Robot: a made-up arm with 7 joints. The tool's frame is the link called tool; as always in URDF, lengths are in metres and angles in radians. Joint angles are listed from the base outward. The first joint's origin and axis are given. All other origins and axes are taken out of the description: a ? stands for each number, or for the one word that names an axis. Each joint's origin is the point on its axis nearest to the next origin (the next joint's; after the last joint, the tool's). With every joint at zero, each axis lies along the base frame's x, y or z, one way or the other. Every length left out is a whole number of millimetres.
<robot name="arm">
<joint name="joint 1" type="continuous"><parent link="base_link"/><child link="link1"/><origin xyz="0 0 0.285"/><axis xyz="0 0 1"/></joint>
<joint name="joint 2" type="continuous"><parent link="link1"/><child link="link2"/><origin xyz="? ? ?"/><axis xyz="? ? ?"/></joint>
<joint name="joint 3" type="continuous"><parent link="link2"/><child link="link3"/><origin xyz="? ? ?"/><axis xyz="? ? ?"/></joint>
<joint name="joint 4" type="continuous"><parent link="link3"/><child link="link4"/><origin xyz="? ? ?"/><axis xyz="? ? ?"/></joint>
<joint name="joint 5" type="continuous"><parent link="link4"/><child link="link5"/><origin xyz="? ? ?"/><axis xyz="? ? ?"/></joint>
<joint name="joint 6" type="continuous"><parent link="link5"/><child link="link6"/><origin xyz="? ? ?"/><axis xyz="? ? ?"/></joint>
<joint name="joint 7" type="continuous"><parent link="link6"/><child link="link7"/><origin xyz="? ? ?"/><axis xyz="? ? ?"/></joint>
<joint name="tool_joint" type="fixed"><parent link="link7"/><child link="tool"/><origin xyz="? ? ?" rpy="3.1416 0 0"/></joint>
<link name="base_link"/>
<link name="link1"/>
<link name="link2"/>
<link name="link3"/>
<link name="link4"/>
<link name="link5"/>
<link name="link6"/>
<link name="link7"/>
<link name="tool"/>
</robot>
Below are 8 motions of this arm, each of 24 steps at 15 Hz.
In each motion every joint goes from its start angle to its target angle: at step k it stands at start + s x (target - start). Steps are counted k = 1, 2, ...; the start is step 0. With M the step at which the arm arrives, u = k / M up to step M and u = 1 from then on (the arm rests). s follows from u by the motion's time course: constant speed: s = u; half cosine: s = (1 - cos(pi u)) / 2; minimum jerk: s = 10 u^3 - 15 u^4 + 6 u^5.
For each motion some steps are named. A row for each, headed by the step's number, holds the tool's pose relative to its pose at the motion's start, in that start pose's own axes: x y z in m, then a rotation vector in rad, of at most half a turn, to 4 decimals.
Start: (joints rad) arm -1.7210 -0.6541 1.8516 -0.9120 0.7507 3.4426 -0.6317
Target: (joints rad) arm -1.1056 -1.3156 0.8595 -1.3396 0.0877 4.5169 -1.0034
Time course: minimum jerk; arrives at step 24
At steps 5, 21, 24:
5: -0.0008 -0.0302 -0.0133 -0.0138 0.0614 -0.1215
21: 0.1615 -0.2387 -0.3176 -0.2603 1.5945 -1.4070
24: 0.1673 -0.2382 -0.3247 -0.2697 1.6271 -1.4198

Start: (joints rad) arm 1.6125 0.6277 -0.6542 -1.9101 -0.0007 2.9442 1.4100
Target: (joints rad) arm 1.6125 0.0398 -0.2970 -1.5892 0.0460 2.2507 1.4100
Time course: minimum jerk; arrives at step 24
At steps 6, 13, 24:
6: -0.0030 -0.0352 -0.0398 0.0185 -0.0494 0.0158
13: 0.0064 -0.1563 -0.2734 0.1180 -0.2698 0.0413
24: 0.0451 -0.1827 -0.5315 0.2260 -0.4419 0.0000

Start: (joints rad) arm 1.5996 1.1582 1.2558 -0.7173 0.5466 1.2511 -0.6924
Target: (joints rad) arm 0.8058 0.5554 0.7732 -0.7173 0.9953 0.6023 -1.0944
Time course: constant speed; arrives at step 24
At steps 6, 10, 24:
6: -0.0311 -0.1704 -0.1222 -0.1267 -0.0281 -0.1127
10: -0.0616 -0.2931 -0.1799 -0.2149 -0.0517 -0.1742
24: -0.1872 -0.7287 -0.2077 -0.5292 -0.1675 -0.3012

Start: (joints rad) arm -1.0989 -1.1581 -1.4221 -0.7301 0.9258 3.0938 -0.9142
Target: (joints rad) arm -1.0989 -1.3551 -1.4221 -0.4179 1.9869 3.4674 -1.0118
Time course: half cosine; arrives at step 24
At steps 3, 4, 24:
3: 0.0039 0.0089 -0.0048 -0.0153 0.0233 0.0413
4: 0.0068 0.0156 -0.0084 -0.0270 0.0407 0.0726
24: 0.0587 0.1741 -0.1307 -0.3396 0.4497 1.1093

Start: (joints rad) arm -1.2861 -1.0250 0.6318 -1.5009 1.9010 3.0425 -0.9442
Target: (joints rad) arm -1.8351 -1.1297 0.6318 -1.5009 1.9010 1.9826 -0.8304
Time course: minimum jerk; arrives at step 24
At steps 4, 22, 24:
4: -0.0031 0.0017 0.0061 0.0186 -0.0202 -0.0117
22: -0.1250 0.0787 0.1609 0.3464 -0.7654 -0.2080
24: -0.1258 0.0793 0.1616 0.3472 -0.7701 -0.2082

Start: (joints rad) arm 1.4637 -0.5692 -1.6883 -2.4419 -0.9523 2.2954 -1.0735
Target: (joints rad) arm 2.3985 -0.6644 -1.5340 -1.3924 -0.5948 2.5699 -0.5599
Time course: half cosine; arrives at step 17
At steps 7, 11, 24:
7: 0.1023 0.1209 -0.2136 -0.3745 0.2135 0.1138
11: 0.2097 0.1415 -0.4407 -0.6144 0.6294 0.2143
24: 0.2586 0.1092 -0.5954 -0.6544 1.0428 0.2930

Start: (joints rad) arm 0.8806 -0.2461 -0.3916 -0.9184 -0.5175 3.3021 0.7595
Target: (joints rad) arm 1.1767 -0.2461 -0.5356 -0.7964 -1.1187 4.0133 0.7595
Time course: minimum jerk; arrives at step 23
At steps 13, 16, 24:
13: -0.0029 -0.0144 -0.0464 0.4259 0.2985 -0.2692
16: -0.0061 -0.0114 -0.0600 0.5825 0.3808 -0.3542
24: -0.0087 -0.0063 -0.0696 0.7123 0.4390 -0.4199

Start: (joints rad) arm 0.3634 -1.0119 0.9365 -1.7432 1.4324 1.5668 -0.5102
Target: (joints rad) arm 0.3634 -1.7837 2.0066 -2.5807 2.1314 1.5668 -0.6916
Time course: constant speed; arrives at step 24
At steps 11, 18, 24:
11: -0.1988 0.1066 0.4049 0.0308 -0.3658 0.1608
18: -0.4009 0.2607 0.5012 -0.1176 -0.4982 0.3443
24: -0.5643 0.3959 0.4549 -0.3430 -0.5307 0.4947

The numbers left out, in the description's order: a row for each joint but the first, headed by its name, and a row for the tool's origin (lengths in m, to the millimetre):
joint 2: xyz 0 0 0, axis 0 1 0
joint 3: xyz 0 0 0.398, axis 0 0 1
joint 4: xyz 0.085 0 0, axis 0 -1 0
joint 5: xyz -0.117 0 0.543, axis 0 0 1
joint 6: xyz 0 0 0, axis 0 -1 0
joint 7: xyz 0.096 0 0, axis 0 0 -1
tool: xyz 0 0 0

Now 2 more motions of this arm.
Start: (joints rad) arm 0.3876 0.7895 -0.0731 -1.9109 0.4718 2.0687 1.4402
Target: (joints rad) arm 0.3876 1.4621 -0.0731 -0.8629 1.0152 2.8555 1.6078
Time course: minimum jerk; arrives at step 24
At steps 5, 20, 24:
5: -0.0046 -0.0194 -0.0114 0.0762 -0.0237 0.0176
20: -0.0284 -0.1659 -0.0812 1.0357 -0.4670 0.3546
24: -0.0280 -0.1671 -0.0802 1.0682 -0.4889 0.3720

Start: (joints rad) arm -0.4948 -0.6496 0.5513 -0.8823 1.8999 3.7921 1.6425
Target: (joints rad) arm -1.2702 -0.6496 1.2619 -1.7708 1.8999 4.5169 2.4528
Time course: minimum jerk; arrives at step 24
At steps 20, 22, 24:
20: 0.6230 -0.1581 -0.1243 0.9007 0.0075 -0.4524
22: 0.6365 -0.1716 -0.1324 0.9195 -0.0126 -0.4773
24: 0.6387 -0.1739 -0.1338 0.9225 -0.0161 -0.4815

